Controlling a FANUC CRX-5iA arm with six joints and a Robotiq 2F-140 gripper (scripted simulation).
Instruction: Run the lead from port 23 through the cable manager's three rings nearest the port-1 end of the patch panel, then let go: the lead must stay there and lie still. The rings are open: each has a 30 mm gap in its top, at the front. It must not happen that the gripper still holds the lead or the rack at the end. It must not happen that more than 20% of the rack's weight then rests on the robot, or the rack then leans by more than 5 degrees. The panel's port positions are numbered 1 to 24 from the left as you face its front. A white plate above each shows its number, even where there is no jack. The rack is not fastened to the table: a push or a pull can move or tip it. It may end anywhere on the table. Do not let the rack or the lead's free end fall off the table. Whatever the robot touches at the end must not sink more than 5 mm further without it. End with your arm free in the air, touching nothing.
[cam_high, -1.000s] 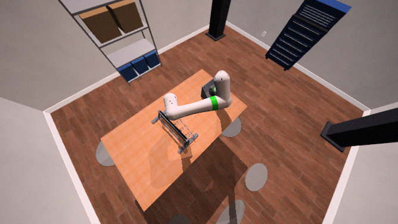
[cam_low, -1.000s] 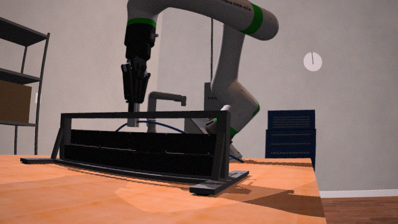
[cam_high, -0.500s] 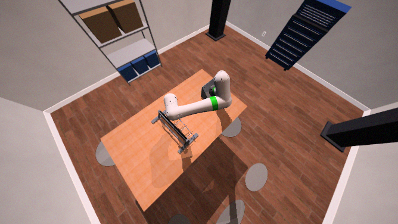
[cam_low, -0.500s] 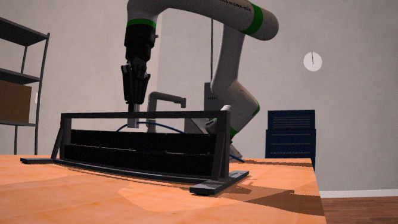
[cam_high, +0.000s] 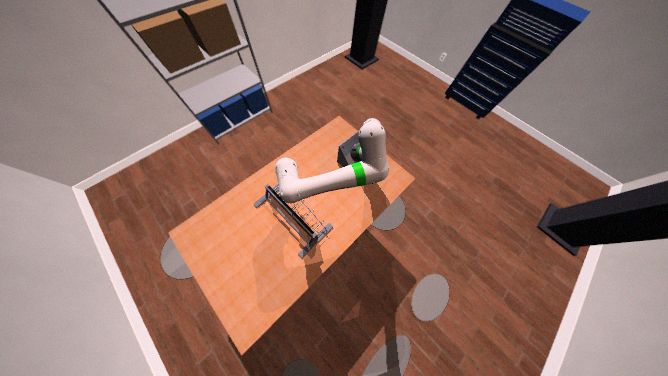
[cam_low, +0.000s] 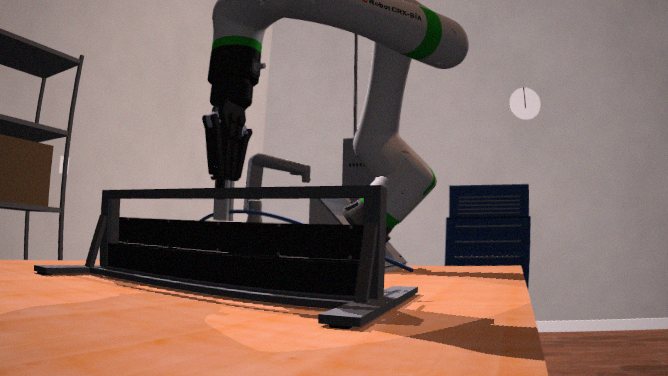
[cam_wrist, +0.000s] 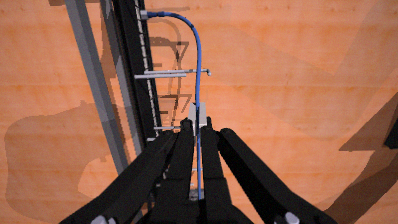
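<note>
Now: the patch panel 10 cm ahead of my hand, 7 cm below it and 6 cm to the left of it.
</note>
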